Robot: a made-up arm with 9 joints. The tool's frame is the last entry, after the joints. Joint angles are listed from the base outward. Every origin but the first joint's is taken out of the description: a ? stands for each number. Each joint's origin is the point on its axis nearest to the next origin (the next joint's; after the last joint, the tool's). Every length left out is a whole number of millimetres.
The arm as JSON. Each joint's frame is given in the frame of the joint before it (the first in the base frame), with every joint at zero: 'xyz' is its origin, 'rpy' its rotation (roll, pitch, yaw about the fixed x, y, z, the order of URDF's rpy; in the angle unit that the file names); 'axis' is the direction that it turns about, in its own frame. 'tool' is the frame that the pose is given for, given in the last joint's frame.
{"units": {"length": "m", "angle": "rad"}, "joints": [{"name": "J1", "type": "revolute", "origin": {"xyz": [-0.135, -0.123, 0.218], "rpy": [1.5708, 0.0, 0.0]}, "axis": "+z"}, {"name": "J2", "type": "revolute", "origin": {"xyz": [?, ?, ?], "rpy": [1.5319, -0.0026, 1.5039]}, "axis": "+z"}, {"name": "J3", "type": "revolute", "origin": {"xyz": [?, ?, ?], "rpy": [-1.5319, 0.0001, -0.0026]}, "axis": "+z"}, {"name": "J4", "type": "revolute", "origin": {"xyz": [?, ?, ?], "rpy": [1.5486, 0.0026, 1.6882]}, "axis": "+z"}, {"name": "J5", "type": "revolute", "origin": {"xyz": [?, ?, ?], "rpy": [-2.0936, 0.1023, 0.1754]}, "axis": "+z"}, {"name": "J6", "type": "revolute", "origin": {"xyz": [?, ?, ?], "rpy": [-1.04, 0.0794, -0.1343]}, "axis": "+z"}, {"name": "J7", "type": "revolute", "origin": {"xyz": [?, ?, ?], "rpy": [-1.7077, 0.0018, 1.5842]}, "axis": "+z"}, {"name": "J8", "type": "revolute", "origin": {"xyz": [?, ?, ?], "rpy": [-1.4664, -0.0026, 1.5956]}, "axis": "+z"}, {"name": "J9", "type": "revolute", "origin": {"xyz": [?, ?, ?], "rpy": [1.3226, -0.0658, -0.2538]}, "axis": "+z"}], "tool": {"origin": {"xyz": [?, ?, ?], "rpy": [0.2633, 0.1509, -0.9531]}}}
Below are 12 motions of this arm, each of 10 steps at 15 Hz.
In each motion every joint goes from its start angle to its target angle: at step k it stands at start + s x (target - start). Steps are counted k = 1, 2, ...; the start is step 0. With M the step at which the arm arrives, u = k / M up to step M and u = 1 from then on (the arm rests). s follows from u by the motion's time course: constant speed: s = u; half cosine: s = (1 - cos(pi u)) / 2; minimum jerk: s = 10 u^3 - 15 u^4 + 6 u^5.
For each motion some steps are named. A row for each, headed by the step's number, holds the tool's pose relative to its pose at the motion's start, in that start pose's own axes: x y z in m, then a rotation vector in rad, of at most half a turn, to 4 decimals.
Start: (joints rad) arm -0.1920 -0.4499 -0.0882 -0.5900 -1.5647 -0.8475 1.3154 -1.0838 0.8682
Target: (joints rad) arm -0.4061 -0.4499 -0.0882 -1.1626 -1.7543 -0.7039 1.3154 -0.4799 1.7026
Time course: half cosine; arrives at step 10
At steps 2, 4, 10:
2: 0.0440 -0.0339 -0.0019 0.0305 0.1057 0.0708
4: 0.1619 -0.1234 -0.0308 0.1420 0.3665 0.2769
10: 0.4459 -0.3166 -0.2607 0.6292 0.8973 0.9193

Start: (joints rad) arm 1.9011 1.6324 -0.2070 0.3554 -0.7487 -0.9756 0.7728 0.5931 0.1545
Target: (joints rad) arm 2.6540 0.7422 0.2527 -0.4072 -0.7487 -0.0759 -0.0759 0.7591 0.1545
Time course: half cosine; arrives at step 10
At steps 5, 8, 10:
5: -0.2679 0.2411 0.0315 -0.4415 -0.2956 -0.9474
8: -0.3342 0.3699 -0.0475 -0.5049 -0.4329 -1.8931
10: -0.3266 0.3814 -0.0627 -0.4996 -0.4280 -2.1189

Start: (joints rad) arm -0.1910 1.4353 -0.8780 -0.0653 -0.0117 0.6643 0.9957 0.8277 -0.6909
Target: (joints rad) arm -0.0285 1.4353 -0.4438 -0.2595 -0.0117 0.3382 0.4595 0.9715 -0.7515
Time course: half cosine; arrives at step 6
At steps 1, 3, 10:
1: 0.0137 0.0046 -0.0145 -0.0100 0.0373 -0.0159
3: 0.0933 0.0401 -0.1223 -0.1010 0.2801 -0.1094
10: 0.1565 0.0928 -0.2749 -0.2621 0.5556 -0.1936

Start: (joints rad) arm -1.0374 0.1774 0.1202 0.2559 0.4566 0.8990 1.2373 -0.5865 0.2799
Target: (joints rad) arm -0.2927 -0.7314 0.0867 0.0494 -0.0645 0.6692 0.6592 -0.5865 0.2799
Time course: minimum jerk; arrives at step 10
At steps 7, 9, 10:
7: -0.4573 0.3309 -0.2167 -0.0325 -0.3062 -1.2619
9: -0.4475 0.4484 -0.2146 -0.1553 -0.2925 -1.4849
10: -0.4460 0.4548 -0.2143 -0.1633 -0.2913 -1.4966

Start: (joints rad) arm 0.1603 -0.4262 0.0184 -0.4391 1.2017 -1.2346 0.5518 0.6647 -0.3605
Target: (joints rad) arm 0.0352 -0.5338 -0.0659 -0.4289 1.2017 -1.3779 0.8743 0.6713 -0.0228
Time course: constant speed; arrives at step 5
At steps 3, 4, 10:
3: 0.0080 -0.0660 0.0028 0.1240 0.0348 0.4865
4: 0.0088 -0.0878 0.0034 0.1630 0.0289 0.6493
10: 0.0087 -0.1101 0.0039 0.2001 0.0138 0.8116

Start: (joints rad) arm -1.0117 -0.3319 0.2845 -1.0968 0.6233 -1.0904 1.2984 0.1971 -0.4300
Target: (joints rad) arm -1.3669 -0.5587 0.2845 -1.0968 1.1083 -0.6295 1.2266 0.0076 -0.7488
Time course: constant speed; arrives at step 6
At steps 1, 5, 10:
1: -0.0329 -0.0242 0.0244 -0.0093 -0.0458 -0.1468
5: -0.1399 -0.1268 0.0976 -0.0371 -0.1543 -0.7046
10: -0.1587 -0.1542 0.1104 -0.0479 -0.1621 -0.8321

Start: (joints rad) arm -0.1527 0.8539 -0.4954 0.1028 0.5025 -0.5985 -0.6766 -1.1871 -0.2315
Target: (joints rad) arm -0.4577 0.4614 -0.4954 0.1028 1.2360 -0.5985 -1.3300 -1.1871 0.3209
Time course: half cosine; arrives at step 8
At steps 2, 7, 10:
2: -0.0704 0.0453 0.0340 -0.0544 -0.1585 0.1612
7: -0.5053 0.1657 -0.0542 -0.6282 -1.0540 0.7728
10: -0.5203 0.1674 -0.0691 -0.6667 -1.0933 0.7870

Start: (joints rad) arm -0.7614 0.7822 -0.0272 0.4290 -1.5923 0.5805 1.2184 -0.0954 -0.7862
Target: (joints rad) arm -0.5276 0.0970 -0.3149 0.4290 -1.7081 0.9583 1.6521 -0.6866 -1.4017
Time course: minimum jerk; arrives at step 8
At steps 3, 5, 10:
3: -0.0328 -0.0399 0.0168 0.1827 -0.1859 -0.0516
5: -0.0457 -0.0746 0.0443 0.4460 -0.3900 -0.0875
10: -0.0352 -0.0742 0.0746 0.5739 -0.4575 -0.0913

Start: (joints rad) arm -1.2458 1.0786 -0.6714 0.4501 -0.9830 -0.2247 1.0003 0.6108 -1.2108
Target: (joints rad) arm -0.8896 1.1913 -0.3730 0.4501 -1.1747 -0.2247 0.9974 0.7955 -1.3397
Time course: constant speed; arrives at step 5
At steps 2, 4, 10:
2: -0.0047 -0.1159 0.0161 -0.0202 -0.0660 -0.2566
4: -0.0308 -0.2245 0.0263 -0.0504 -0.1210 -0.5110
10: -0.0507 -0.2747 0.0292 -0.0695 -0.1440 -0.6370

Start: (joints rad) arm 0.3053 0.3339 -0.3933 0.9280 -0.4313 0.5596 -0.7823 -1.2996 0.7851
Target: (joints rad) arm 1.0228 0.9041 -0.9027 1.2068 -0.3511 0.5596 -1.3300 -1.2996 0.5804
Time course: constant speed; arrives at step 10
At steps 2, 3, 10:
2: 0.0336 0.0462 0.0959 -0.1276 0.1349 -0.0448
3: 0.0566 0.0767 0.1410 -0.1989 0.2026 -0.0684
10: 0.3200 0.4046 0.2989 -0.8158 0.6616 -0.2420

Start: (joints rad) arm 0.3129 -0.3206 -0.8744 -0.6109 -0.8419 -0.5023 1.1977 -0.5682 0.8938
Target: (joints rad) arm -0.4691 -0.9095 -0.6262 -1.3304 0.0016 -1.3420 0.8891 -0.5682 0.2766
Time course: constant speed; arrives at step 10
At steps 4, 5, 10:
4: 0.2709 0.1346 0.0809 -0.2019 0.1734 -0.4813
5: 0.3303 0.1906 0.0826 -0.3042 0.1744 -0.6173
10: 0.5682 0.4857 -0.0614 -0.9901 -0.1877 -1.2501

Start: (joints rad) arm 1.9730 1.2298 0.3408 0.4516 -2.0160 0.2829 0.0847 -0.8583 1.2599
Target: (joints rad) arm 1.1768 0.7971 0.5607 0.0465 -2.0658 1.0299 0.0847 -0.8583 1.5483
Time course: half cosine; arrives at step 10
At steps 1, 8, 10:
1: 0.0062 -0.0122 -0.0129 0.0011 -0.0079 0.0381
8: 0.3300 -0.1546 -0.4309 -0.3029 -0.5726 1.1501
10: 0.3649 -0.1417 -0.4645 -0.3764 -0.6562 1.2254

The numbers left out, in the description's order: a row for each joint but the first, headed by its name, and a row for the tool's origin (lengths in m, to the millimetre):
J2: -0.02 0.164 0.0
J3: -0.16 0.216 0.0
J4: 0.384 0.007 0.0
J5: 0.068 -0.304 0.0
J6: -0.033 0.127 0.0
J7: 0.095 -0.048 0.0
J8: 0.171 0.026 0.0
J9: -0.24 -0.421 0.0
tool: -0.012 -0.014 0.0

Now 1 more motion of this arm.
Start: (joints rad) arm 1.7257 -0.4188 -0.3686 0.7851 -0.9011 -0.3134 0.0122 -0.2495 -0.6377
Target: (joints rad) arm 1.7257 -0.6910 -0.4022 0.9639 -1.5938 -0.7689 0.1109 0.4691 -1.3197
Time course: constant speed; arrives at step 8
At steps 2, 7, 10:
2: 0.0952 -0.0248 -0.0742 0.0539 0.1866 -0.1925
7: 0.2663 0.0266 -0.3273 0.0688 0.6703 -0.3719
10: 0.2811 0.0596 -0.3744 0.0629 0.7518 -0.3572

